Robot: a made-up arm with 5 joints.
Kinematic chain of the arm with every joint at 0, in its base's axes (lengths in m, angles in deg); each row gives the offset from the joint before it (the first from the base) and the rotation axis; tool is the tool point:
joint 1: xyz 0 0 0.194 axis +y
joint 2: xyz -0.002 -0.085 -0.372 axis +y
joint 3: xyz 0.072 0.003 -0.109 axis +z
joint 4: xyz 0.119 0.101 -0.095 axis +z
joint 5: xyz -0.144 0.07 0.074 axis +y
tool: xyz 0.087 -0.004 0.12
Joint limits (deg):
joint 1: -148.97..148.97
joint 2: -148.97..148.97
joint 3: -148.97..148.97
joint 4: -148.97..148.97
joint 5: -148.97..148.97
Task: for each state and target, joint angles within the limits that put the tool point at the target. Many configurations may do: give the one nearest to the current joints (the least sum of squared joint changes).
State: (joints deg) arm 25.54 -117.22 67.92 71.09 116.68
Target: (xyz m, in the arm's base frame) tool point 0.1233 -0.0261 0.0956
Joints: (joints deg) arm -0.83 -132.60 68.38 97.42 132.37
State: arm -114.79 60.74 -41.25 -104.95 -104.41
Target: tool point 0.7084 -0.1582 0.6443
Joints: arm -105.23 54.16 -58.27 -113.73 -92.70
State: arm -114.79 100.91 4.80 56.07 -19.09
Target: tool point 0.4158 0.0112 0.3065
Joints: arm -106.21 102.68 14.10 40.88 -13.52
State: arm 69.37 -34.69 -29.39 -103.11 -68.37
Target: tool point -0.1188 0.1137 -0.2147
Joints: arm 76.74 -24.90 -24.28 -100.11 -71.44
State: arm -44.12 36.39 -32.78 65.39 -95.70
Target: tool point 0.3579 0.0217 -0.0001
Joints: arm -68.20 32.11 -48.36 35.23 -93.97
